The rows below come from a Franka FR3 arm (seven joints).
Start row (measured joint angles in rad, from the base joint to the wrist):
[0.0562, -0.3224, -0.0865, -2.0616, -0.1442, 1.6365, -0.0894]
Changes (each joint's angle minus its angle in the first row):
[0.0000, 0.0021, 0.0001, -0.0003, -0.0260, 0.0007, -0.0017]
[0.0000, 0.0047, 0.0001, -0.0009, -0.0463, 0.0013, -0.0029]
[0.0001, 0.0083, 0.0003, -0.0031, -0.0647, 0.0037, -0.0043]
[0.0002, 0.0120, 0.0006, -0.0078, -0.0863, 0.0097, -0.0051]
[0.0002, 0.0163, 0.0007, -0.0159, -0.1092, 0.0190, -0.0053]
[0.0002, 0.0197, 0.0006, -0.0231, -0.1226, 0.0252, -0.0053]
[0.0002, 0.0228, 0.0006, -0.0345, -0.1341, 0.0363, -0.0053]
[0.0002, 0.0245, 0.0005, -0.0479, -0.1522, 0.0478, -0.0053]
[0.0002, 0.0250, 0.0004, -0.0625, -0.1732, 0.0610, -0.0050]
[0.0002, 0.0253, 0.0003, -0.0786, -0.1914, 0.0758, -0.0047]
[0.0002, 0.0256, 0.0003, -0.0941, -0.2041, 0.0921, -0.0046]
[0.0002, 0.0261, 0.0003, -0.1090, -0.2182, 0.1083, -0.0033]
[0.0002, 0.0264, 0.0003, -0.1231, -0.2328, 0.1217, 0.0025]
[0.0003, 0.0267, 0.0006, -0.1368, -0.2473, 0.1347, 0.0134]
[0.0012, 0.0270, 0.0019, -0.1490, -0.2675, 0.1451, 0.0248]
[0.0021, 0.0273, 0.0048, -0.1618, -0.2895, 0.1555, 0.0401]
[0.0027, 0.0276, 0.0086, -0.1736, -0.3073, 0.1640, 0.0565]
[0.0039, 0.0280, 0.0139, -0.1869, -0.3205, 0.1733, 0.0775]
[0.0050, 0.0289, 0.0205, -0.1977, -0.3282, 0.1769, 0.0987]
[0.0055, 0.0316, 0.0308, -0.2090, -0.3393, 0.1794, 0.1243]
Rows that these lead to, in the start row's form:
[0.0562, -0.3203, -0.0864, -2.0619, -0.1702, 1.6372, -0.0911]
[0.0562, -0.3177, -0.0864, -2.0625, -0.1905, 1.6378, -0.0923]
[0.0563, -0.3141, -0.0862, -2.0647, -0.2089, 1.6402, -0.0937]
[0.0564, -0.3104, -0.0859, -2.0694, -0.2305, 1.6462, -0.0945]
[0.0564, -0.3061, -0.0858, -2.0775, -0.2534, 1.6555, -0.0947]
[0.0564, -0.3027, -0.0859, -2.0847, -0.2668, 1.6617, -0.0947]
[0.0564, -0.2996, -0.0859, -2.0961, -0.2783, 1.6728, -0.0947]
[0.0564, -0.2979, -0.0860, -2.1095, -0.2964, 1.6843, -0.0947]
[0.0564, -0.2974, -0.0861, -2.1241, -0.3174, 1.6975, -0.0944]
[0.0564, -0.2971, -0.0862, -2.1402, -0.3356, 1.7123, -0.0941]
[0.0564, -0.2968, -0.0862, -2.1557, -0.3483, 1.7286, -0.0940]
[0.0564, -0.2963, -0.0862, -2.1706, -0.3624, 1.7448, -0.0927]
[0.0564, -0.2960, -0.0862, -2.1847, -0.3770, 1.7582, -0.0869]
[0.0565, -0.2957, -0.0859, -2.1984, -0.3915, 1.7712, -0.0760]
[0.0574, -0.2954, -0.0846, -2.2106, -0.4117, 1.7816, -0.0646]
[0.0583, -0.2951, -0.0817, -2.2234, -0.4337, 1.7920, -0.0493]
[0.0589, -0.2948, -0.0779, -2.2352, -0.4515, 1.8005, -0.0329]
[0.0601, -0.2944, -0.0726, -2.2485, -0.4647, 1.8098, -0.0119]
[0.0612, -0.2935, -0.0660, -2.2593, -0.4724, 1.8134, 0.0093]
[0.0617, -0.2908, -0.0557, -2.2706, -0.4835, 1.8159, 0.0349]

